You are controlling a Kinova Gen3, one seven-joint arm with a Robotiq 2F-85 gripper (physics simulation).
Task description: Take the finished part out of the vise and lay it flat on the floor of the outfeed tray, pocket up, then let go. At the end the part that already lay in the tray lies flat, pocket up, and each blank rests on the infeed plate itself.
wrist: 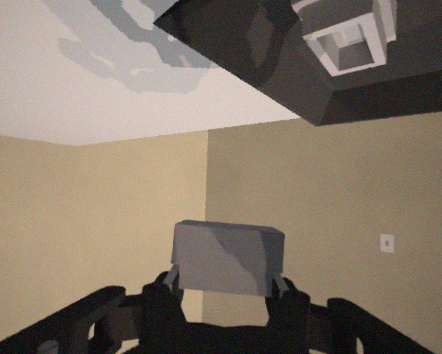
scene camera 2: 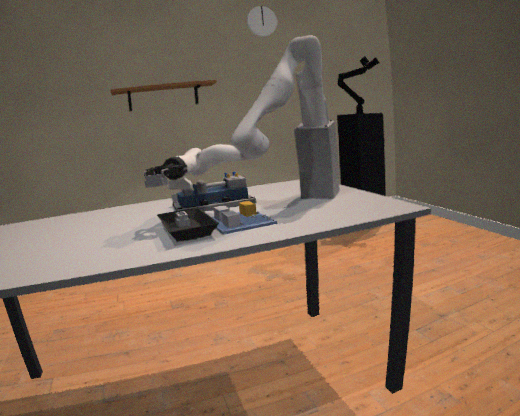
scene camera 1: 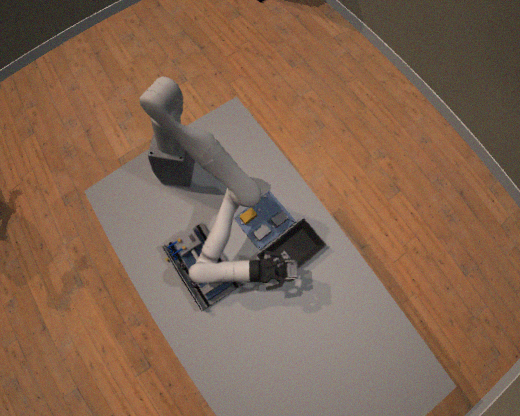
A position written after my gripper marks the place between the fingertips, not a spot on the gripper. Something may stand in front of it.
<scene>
I see my gripper (scene camera 1: 295,269).
My gripper also shows in the wrist view (wrist: 224,281).
</scene>
